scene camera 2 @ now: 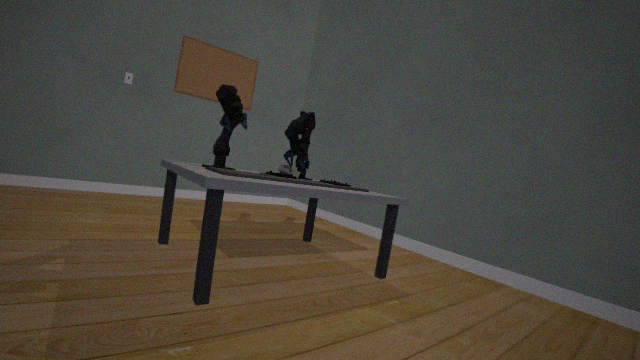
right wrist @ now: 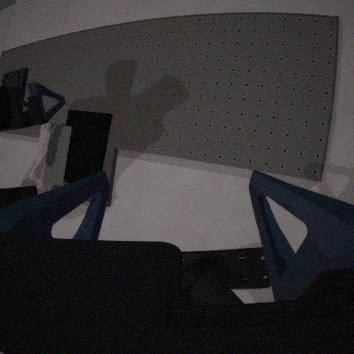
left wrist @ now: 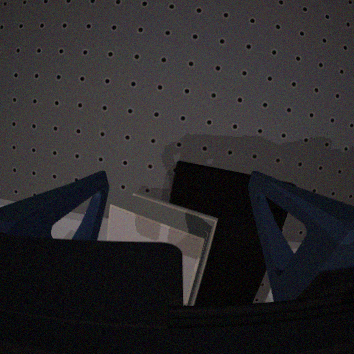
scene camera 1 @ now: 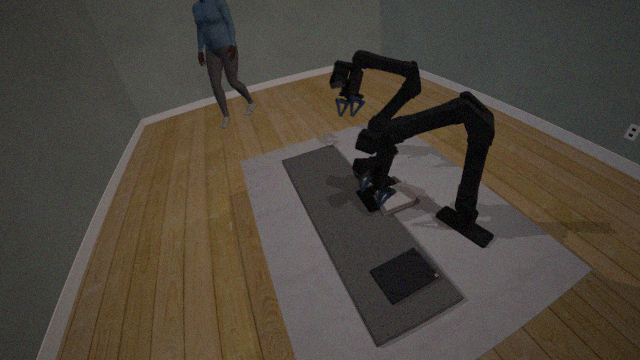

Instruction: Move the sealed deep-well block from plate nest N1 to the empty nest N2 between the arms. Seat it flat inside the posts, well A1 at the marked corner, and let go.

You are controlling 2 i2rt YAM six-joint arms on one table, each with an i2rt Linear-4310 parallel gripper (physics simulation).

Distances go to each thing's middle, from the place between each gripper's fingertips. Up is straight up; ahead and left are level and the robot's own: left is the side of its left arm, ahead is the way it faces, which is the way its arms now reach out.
Labels:
Now: the pale block [scene camera 1: 404, 197] 10 mm behind my right hand, 360 mm to the left of it and 180 mm below it.
I see the pale block 10 cm behind my left hand, 3 cm below it and 1 cm to the left of it.

